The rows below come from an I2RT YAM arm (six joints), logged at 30 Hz.
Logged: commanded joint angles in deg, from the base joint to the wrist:
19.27, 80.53, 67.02, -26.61, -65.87, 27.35
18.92, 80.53, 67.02, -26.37, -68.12, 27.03
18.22, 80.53, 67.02, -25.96, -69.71, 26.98
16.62, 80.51, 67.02, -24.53, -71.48, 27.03
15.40, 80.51, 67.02, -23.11, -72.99, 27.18
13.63, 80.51, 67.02, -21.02, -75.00, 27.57
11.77, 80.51, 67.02, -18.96, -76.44, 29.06
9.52, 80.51, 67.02, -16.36, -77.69, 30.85
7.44, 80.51, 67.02, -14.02, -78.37, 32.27
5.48, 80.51, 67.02, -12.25, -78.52, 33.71
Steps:
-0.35, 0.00, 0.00, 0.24, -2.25, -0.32
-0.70, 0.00, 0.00, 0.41, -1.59, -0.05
-1.60, -0.02, 0.00, 1.43, -1.77, 0.05
-1.22, 0.00, 0.00, 1.42, -1.51, 0.15
-1.77, 0.00, 0.00, 2.09, -2.01, 0.39
-1.86, 0.00, 0.00, 2.06, -1.44, 1.49
-2.25, 0.00, 0.00, 2.60, -1.25, 1.79
-2.08, 0.00, 0.00, 2.34, -0.68, 1.42
-1.96, 0.00, 0.00, 1.77, -0.15, 1.44

